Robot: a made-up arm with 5 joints.
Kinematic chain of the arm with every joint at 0, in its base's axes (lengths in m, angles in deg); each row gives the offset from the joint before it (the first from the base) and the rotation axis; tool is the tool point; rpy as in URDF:
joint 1: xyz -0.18 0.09 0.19 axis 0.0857 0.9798 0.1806
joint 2: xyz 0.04 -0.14 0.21 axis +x
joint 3: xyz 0.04 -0.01 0 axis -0.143 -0.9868 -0.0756
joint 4: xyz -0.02 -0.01 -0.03 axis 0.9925 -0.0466 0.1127
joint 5: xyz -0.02 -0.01 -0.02 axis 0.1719 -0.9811 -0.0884
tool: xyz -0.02 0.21 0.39 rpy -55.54 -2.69 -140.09
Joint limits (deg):
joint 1: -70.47..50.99
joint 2: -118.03..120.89
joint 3: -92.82..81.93
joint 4: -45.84..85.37
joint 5: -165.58..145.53
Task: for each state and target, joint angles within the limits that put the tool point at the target. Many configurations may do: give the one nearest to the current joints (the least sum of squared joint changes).
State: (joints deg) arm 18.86 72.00 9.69 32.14 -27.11
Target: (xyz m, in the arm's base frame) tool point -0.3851 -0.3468 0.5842
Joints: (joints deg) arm -26.47 58.38 9.67 28.80 -12.88
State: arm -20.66 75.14 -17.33 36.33 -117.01
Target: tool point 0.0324 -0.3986 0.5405
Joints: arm 1.17 117.14 2.06 79.22 -128.56
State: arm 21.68 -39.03 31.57 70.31 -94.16
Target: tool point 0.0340 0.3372 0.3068
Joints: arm 25.88 -50.46 33.67 63.28 -106.00
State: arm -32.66 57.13 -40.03 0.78 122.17
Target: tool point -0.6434 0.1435 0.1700
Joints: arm -36.71 49.47 -28.59 -14.29 130.26
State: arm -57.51 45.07 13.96 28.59 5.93
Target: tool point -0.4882 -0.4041 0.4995
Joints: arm -48.00 37.63 -38.98 49.63 28.68
